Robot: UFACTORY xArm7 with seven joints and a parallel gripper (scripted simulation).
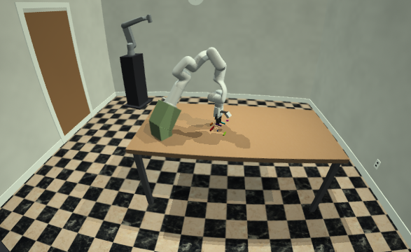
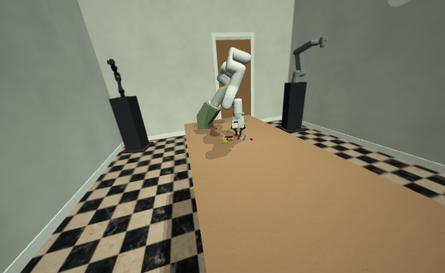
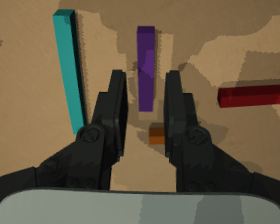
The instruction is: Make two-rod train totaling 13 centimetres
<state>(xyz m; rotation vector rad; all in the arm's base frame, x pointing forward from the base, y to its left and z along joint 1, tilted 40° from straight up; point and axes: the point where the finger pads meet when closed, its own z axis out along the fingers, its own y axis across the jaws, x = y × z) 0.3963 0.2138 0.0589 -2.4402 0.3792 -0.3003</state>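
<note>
Right now my hand is 40 mm above the purple rod. From my hand the other things lie so: red rod 30 mm behind, 80 mm to the right, 40 mm below; then orange rod 60 mm behind, 10 mm to the right, 40 mm below; then turquoise rod 50 mm to the left, 40 mm below.
</note>
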